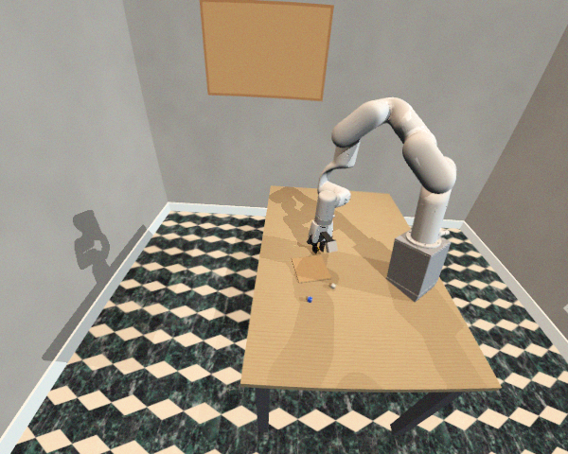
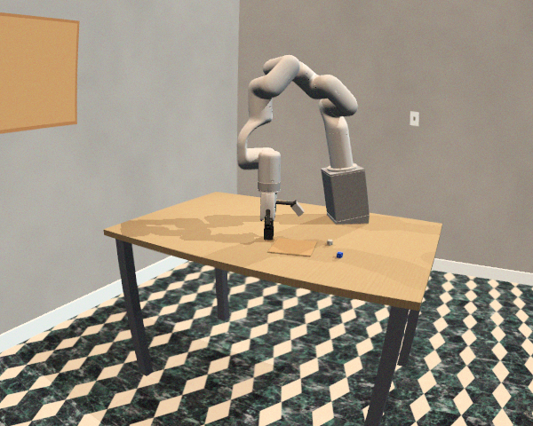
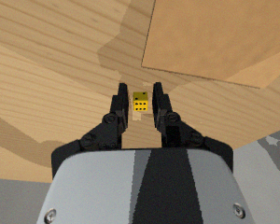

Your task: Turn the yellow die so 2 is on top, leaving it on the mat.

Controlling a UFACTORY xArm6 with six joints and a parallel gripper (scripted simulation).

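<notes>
My gripper is now 10 mm to the left of the yellow die and 10 mm above it. From my hand the other things lie so: white die: 220 mm to the left, 10 mm below, 10 mm behind; blue die: 270 mm to the left, 100 mm ahead, 10 mm below; tan mat: 110 mm to the left, 60 mm ahead, 20 mm below.
</notes>
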